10 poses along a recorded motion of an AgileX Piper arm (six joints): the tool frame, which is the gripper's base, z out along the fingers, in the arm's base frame.
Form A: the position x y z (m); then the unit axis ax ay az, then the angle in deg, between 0 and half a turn.
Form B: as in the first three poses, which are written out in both.
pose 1, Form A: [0.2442, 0.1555, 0.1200, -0.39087, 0.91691, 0.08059, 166.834]
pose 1, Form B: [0.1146, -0.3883, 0.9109, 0.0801, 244.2, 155.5, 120.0]
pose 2, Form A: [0.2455, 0.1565, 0.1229, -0.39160, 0.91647, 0.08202, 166.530]
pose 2, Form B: [0.1173, -0.3889, 0.9101, 0.0815, 245.5, 156.5, 122.9]
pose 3, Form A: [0.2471, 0.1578, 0.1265, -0.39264, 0.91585, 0.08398, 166.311]
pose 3, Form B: [0.1192, -0.3898, 0.9093, 0.0834, 247.1, 157.8, 126.5]
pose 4, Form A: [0.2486, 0.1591, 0.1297, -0.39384, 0.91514, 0.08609, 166.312]
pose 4, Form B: [0.1192, -0.3910, 0.9086, 0.0855, 248.6, 159.1, 129.7]
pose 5, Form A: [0.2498, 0.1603, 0.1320, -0.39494, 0.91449, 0.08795, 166.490]
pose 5, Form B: [0.1176, -0.3922, 0.9081, 0.0873, 249.8, 160.3, 132.0]
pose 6, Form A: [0.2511, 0.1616, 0.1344, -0.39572, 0.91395, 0.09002, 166.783]
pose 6, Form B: [0.1151, -0.3931, 0.9079, 0.0894, 251.1, 161.6, 134.4]
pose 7, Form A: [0.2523, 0.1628, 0.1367, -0.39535, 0.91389, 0.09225, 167.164]
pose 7, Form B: [0.1118, -0.3929, 0.9082, 0.0917, 252.3, 162.8, 136.7]
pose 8, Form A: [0.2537, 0.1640, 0.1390, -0.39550, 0.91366, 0.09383, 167.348]
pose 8, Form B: [0.1102, -0.3931, 0.9081, 0.0933, 253.7, 164.0, 139.0]
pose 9, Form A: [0.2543, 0.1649, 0.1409, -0.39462, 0.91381, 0.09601, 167.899]
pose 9, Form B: [0.1054, -0.3924, 0.9087, 0.0955, 254.3, 164.9, 140.9]
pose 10, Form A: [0.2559, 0.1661, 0.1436, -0.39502, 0.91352, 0.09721, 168.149]
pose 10, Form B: [0.1032, -0.3929, 0.9086, 0.0967, 255.9, 166.1, 143.6]
